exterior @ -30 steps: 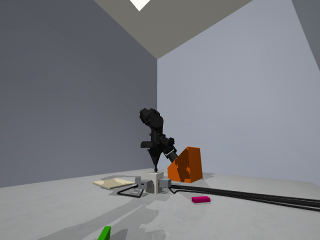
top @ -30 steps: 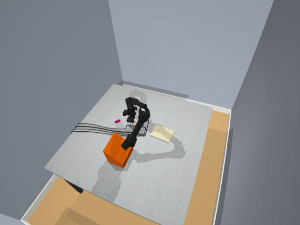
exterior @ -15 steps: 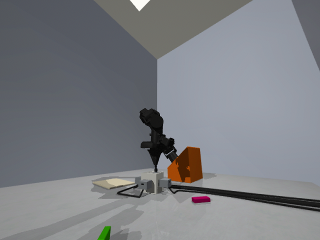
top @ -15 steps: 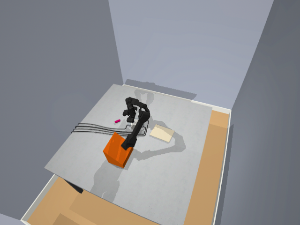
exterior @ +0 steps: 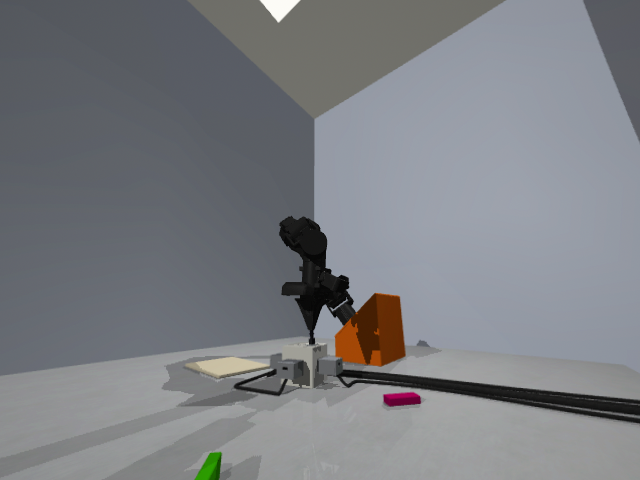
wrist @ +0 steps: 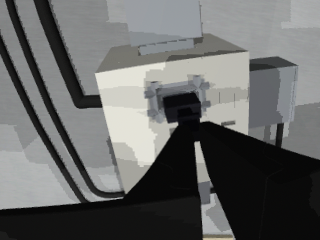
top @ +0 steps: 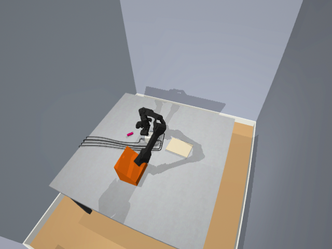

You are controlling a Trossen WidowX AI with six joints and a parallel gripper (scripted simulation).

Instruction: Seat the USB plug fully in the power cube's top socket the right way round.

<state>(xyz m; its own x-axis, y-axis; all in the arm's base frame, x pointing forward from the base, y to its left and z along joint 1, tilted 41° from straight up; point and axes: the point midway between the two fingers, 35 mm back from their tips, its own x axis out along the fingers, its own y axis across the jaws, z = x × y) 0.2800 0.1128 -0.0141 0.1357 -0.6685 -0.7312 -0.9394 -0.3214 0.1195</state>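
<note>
My gripper tip is now 20 mm above the black USB plug. From my gripper tip the other things lie so: magenta block: 20 mm behind, 200 mm to the left, 100 mm below; then beige pad: 50 mm ahead, 290 mm to the right, 100 mm below; then grey socket frame: 40 mm below.
</note>
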